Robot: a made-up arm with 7 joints. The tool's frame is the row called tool. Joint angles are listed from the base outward.
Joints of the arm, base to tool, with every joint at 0 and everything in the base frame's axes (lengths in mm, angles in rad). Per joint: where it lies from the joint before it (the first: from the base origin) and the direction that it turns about. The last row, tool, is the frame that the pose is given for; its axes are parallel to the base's.
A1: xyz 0 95 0 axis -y
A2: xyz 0 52 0 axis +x
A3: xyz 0 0 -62 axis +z
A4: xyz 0 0 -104 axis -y
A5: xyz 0 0 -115 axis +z
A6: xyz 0 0 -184 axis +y
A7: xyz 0 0 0 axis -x
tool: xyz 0 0 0
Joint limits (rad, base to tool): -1.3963..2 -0.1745..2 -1.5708..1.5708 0..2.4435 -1.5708..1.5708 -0.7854..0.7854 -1.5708..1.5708
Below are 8 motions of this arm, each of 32 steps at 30 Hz.
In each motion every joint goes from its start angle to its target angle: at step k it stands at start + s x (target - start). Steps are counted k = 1, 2, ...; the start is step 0. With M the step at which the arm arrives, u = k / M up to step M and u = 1 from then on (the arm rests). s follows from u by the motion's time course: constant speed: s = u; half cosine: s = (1 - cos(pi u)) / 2; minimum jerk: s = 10 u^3 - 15 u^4 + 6 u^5.
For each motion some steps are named. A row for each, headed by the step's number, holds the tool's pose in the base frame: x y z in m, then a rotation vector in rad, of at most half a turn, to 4 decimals.
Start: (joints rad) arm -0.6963 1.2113 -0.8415 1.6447 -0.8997 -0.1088 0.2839
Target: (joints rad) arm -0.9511 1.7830 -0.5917 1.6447 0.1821 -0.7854 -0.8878
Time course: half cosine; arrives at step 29
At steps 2, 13, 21, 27, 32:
2: -0.0134 0.2054 -0.3256 -0.3659 -0.1780 -2.2609
13: -0.0021 0.2659 -0.3090 -0.3049 -0.6266 -1.8287
21: 0.0221 0.3097 -0.2875 -0.0259 -1.0165 -1.3172
27: 0.0351 0.3220 -0.2789 0.1224 -1.1557 -1.0913
32: 0.0361 0.3227 -0.2783 0.1334 -1.1651 -1.0748

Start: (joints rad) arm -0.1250 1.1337 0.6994 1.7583 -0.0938 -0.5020 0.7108
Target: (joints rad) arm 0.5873 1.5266 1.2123 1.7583 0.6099 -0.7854 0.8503
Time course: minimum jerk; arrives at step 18
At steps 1, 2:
1: 0.2384 0.3269 0.0962 0.9667 -1.4715 -1.6087
2: 0.2369 0.3269 0.0997 0.9755 -1.4822 -1.6092

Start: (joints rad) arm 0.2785 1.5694 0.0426 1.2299 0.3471 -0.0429 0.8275
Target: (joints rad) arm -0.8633 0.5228 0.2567 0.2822 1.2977 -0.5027 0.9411
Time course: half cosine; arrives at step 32
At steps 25, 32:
25: -0.1448 0.4328 -0.3257 0.0814 -0.8283 0.4581
32: -0.2380 0.3916 -0.3095 0.2135 -0.7090 0.6276

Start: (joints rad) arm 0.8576 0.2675 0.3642 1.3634 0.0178 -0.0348 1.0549
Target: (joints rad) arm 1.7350 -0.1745 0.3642 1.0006 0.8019 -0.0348 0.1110
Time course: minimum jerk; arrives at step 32
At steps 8, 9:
8: 0.3286 0.3003 0.0978 -0.2092 -2.2698 -0.6757
9: 0.3300 0.2974 0.1039 -0.2388 -2.3210 -0.6247

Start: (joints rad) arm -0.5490 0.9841 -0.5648 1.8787 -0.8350 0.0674 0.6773
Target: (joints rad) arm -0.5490 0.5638 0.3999 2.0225 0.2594 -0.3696 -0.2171
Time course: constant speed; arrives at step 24
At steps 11, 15, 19, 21, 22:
11: 0.2022 0.1635 -0.1989 0.1090 -1.2025 -1.3370
15: 0.2189 0.1880 -0.1700 0.2177 -1.4841 -1.0053
19: 0.2271 0.2163 -0.1412 0.3358 -1.7294 -0.6412
21: 0.2279 0.2314 -0.1273 0.3963 -1.8371 -0.4482
22: 0.2274 0.2390 -0.1205 0.4266 -1.8870 -0.3491

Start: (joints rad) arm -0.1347 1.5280 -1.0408 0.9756 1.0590 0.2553 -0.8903
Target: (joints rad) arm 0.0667 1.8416 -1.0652 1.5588 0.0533 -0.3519 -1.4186
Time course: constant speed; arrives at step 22
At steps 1, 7, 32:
1: 0.0977 0.4677 -0.2409 1.5704 -0.1750 -0.3264
7: 0.1209 0.4452 -0.2302 1.6410 -0.5626 -0.5792
32: 0.1583 0.3804 -0.1966 1.3978 -1.6257 -1.0134

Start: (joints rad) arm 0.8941 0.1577 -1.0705 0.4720 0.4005 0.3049 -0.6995
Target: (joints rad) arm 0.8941 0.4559 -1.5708 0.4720 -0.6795 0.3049 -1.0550
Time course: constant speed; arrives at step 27
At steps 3, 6, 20, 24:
3: 0.3857 0.1085 -0.2348 1.0308 -1.1243 -0.4710
6: 0.3827 0.1204 -0.2412 1.1811 -1.1648 -0.5957
20: 0.3630 0.1815 -0.2690 1.7499 -1.3510 -1.2852
24: 0.3555 0.2006 -0.2759 1.8524 -1.4063 -1.5216

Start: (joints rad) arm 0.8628 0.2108 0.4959 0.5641 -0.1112 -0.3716 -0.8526
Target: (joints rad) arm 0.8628 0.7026 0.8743 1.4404 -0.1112 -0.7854 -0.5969
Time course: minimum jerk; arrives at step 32
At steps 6, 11, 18, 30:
6: 0.3858 0.3243 -0.1349 0.9272 -1.5722 1.2410
11: 0.3605 0.3754 -0.0816 1.0205 -1.8085 1.3487
18: 0.2620 0.4496 0.0379 1.3293 -2.3713 1.4366
30: 0.1316 0.4531 0.1379 -1.3003 2.1154 -0.8912

